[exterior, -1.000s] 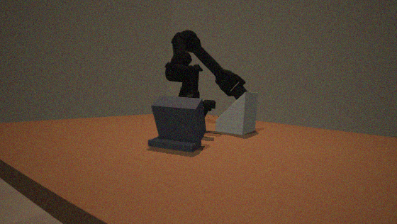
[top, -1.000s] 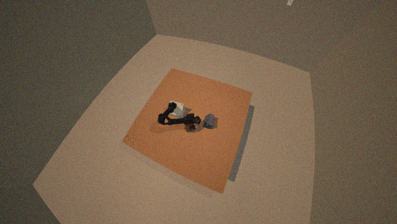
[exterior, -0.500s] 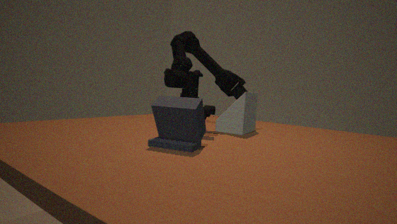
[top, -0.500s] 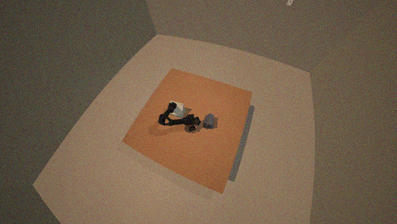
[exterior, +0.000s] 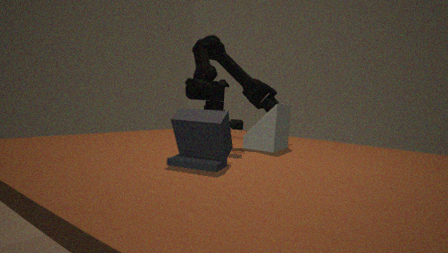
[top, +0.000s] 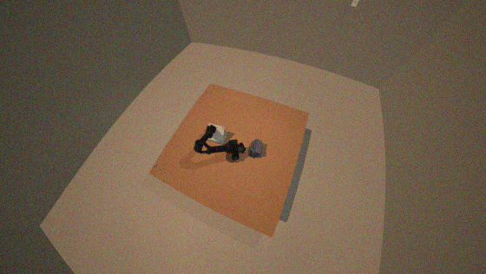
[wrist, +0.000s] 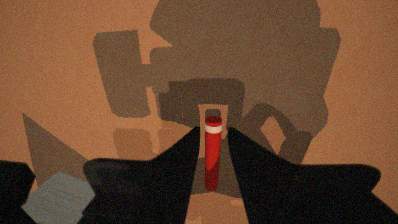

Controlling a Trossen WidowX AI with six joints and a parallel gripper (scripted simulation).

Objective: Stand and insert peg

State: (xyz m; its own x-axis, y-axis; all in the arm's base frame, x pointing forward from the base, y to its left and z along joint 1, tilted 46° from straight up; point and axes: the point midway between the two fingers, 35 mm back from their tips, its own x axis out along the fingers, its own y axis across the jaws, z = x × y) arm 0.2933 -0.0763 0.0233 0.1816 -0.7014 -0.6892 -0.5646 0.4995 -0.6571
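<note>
My gripper tip is now 1 cm past the red peg and 1 cm to the left of it. From my gripper tip the other things lie so: sloped panel (16 cm ahead, 11 cm to the left, 7 cm above).
</note>
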